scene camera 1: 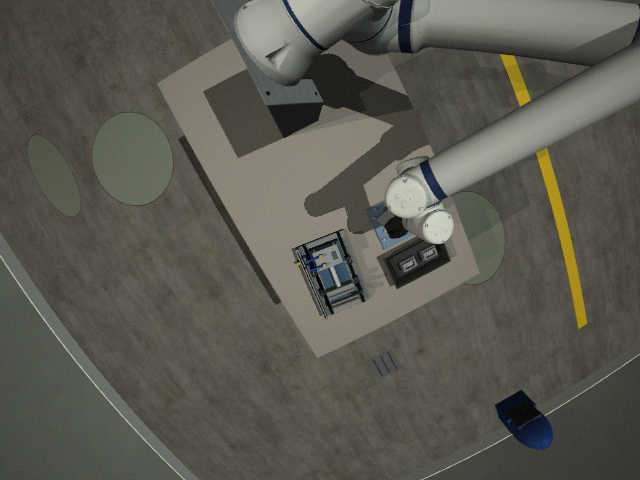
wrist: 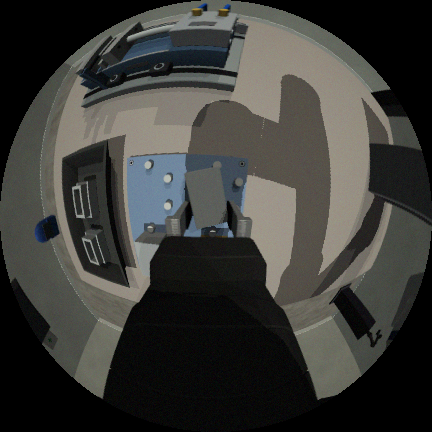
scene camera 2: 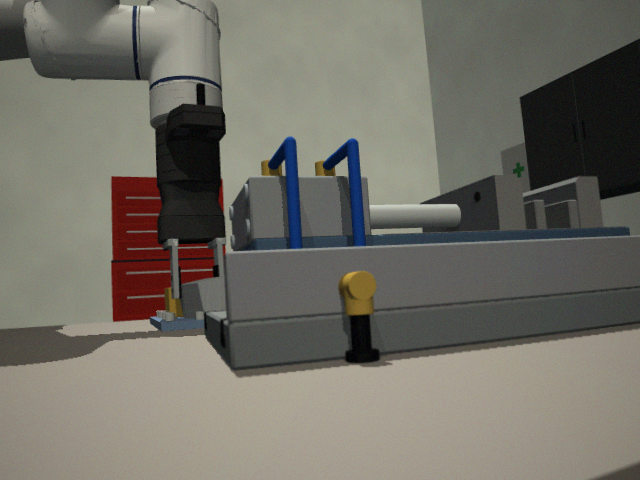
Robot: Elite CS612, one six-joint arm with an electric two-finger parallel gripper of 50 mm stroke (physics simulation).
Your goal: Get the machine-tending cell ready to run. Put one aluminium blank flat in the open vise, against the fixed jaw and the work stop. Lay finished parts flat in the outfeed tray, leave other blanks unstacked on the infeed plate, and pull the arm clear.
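Places are measured from the arm's base along level axes (x ahead, y left, z up), in metres.
Where they show: gripper, fingertip midpoint: [scene camera 1: 388,214] [wrist: 208,208] [scene camera 2: 198,297]; arm's base, link origin: [scene camera 1: 267,48].
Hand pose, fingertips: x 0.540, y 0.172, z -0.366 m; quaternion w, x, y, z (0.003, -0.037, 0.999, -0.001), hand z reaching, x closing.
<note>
Things, the pixels of their top centre, and the offset from my fingertips. "spot": a spot on its surface instead.
- aluminium blank, top centre: [wrist: 203,199] [scene camera 2: 204,277] [scene camera 1: 387,218] dx +0.006, dy -0.015, dz +0.021 m
- blue infeed plate, top centre: [scene camera 2: 228,314] [wrist: 180,223] [scene camera 1: 398,218] dx +0.038, dy +0.031, dz -0.022 m
- pale grey piece, top centre: [wrist: 148,261] dx +0.077, dy +0.078, dz +0.014 m
- vise, top centre: [scene camera 2: 425,185] [scene camera 1: 336,282] dx +0.127, dy -0.277, dz +0.069 m
- dark outfeed tray, surface spot: [wrist: 116,240] spot: dx +0.150, dy +0.070, dz -0.011 m
- yellow piece, top centre: [scene camera 2: 181,287] dx -0.012, dy +0.074, dz +0.014 m
My gripper [scene camera 2: 198,289] [wrist: 208,208] is shut on an aluminium blank [scene camera 2: 205,295] [wrist: 206,192], a grey block turned askew between the fingers. It is low over the blue infeed plate [scene camera 1: 386,239] [scene camera 2: 178,324] [wrist: 155,191]; whether the blank touches the plate is unclear. In the wrist view, a pale grey piece [wrist: 149,257] shows at the plate's lower left, partly hidden. The vise [scene camera 2: 434,273] [wrist: 175,55] is open, with blue bed and a white rod between its blocks. Two hollow finished parts [scene camera 1: 407,264] [wrist: 82,200] lie in the dark outfeed tray [wrist: 116,240].
White pegs [wrist: 167,178] stand on the infeed plate. A yellow piece [scene camera 2: 173,303] is behind the gripper. Blue hoses [scene camera 2: 293,196] rise beside the vise. A grey metal column [scene camera 1: 294,93] stands at the table's far side. A red tool cabinet [scene camera 2: 133,222] is in the background.
</note>
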